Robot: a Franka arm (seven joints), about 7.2 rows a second.
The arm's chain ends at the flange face. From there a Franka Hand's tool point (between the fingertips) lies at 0.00 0.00 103.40 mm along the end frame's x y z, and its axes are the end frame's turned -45 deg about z.
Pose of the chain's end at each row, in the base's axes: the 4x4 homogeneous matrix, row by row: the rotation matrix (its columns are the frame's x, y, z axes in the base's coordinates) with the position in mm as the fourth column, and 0 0 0 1 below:
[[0.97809 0.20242 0.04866 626.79], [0.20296 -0.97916 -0.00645 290.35], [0.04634 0.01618 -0.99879 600.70], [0 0 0 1]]
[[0.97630 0.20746 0.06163 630.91], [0.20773 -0.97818 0.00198 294.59], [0.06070 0.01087 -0.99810 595.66], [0 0 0 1]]
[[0.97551 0.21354 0.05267 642.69], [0.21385 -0.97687 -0.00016 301.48], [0.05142 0.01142 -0.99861 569.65], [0 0 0 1]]
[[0.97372 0.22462 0.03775 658.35], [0.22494 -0.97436 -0.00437 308.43], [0.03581 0.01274 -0.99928 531.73], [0 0 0 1]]
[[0.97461 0.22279 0.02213 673.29], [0.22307 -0.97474 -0.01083 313.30], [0.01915 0.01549 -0.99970 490.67], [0 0 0 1]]
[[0.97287 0.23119 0.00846 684.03], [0.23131 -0.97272 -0.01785 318.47], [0.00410 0.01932 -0.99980 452.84], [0 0 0 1]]
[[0.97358 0.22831 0.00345 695.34], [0.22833 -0.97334 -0.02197 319.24], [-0.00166 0.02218 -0.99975 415.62], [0 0 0 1]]
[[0.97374 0.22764 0.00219 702.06], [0.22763 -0.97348 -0.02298 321.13], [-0.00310 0.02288 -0.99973 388.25], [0 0 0 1]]
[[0.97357 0.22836 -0.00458 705.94], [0.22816 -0.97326 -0.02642 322.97], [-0.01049 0.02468 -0.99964 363.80], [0 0 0 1]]
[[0.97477 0.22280 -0.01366 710.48], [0.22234 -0.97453 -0.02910 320.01], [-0.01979 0.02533 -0.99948 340.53], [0 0 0 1]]
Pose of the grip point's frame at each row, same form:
[[0.54848 0.83475 0.04866 631.82], [0.83589 -0.54886 -0.00645 289.68], [0.02133 0.04421 -0.99879 497.43], [0 0 0 1]]
[[0.54365 0.83704 0.06163 637.28], [0.83857 -0.54479 0.00198 294.79], [0.03524 0.05061 -0.99810 492.46], [0 0 0 1]]
[[0.53879 0.84079 0.05267 648.14], [0.84197 -0.53954 -0.00016 301.46], [0.02828 0.04443 -0.99861 466.39], [0 0 0 1]]
[[0.52969 0.84735 0.03775 662.25], [0.84803 -0.52992 -0.00437 307.98], [0.01631 0.03433 -0.99928 428.40], [0 0 0 1]]
[[0.53162 0.84669 0.02213 675.58], [0.84698 -0.53151 -0.01083 312.18], [0.00259 0.02449 -0.99970 387.30], [0 0 0 1]]
[[0.52445 0.85140 0.00846 684.90], [0.85138 -0.52426 -0.01785 316.62], [-0.01076 0.01656 -0.99980 349.46], [0 0 0 1]]
[[0.52699 0.84986 0.00345 695.70], [0.84971 -0.52680 -0.02197 316.97], [-0.01686 0.01451 -0.99975 312.25], [0 0 0 1]]
[[0.52757 0.84950 0.00219 702.29], [0.84931 -0.52740 -0.02298 318.75], [-0.01837 0.01399 -0.99973 284.88], [0 0 0 1]]
[[0.52694 0.84989 -0.00458 705.47], [0.84953 -0.52687 -0.02642 320.24], [-0.02487 0.01003 -0.99964 260.44], [0 0 0 1]]
[[0.53172 0.84681 -0.01366 709.07], [0.84631 -0.53188 -0.02910 317.00], [-0.03190 0.00392 -0.99948 237.18], [0 0 0 1]]

